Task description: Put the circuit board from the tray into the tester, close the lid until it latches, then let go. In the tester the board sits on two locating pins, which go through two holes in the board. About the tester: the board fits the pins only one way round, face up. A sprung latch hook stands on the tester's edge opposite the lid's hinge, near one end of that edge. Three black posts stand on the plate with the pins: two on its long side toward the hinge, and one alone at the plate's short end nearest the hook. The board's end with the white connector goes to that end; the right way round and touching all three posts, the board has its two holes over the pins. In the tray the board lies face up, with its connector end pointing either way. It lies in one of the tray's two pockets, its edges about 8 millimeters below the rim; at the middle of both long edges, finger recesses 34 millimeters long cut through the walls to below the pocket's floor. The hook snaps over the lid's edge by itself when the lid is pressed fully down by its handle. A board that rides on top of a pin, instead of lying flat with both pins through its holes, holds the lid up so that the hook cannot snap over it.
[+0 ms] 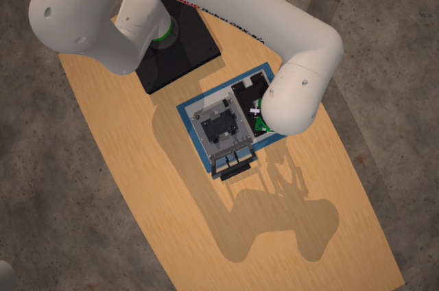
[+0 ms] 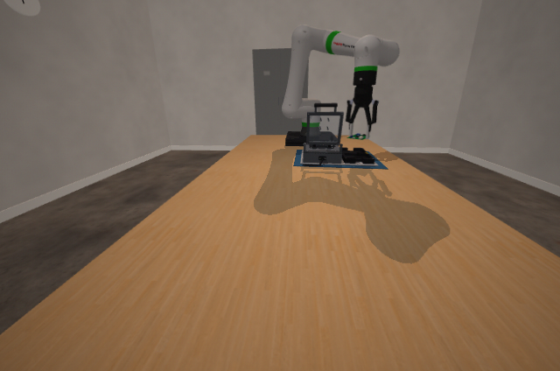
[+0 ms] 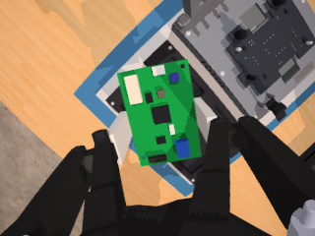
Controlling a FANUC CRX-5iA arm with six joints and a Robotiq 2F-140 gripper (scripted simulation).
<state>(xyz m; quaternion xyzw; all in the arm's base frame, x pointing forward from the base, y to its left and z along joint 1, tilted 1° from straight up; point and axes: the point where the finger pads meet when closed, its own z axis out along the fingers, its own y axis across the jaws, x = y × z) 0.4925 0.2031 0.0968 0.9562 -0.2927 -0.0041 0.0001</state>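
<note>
My hand is 2 cm above the green circuit board. The rest, counted from my hand: clear lid: 17 cm to the right, 8 cm ahead, 4 cm above; then black latch hook: 11 cm to the right, 11 cm behind, 5 cm below; then tester: 13 cm to the right, 3 cm below, 1 cm behind.
</note>
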